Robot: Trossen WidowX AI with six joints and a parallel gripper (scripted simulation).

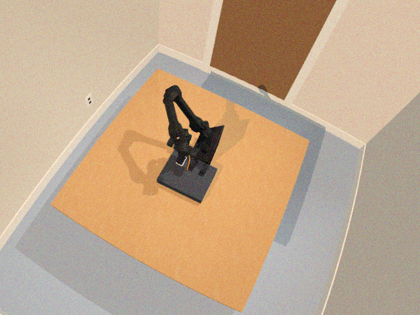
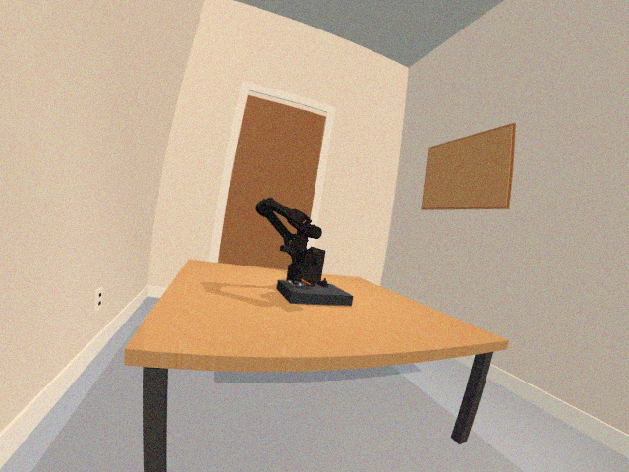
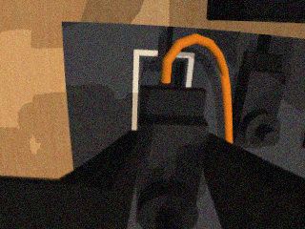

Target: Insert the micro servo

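My gripper tip is 110 mm short of the deck, 80 mm to the right of it and 100 mm above it.
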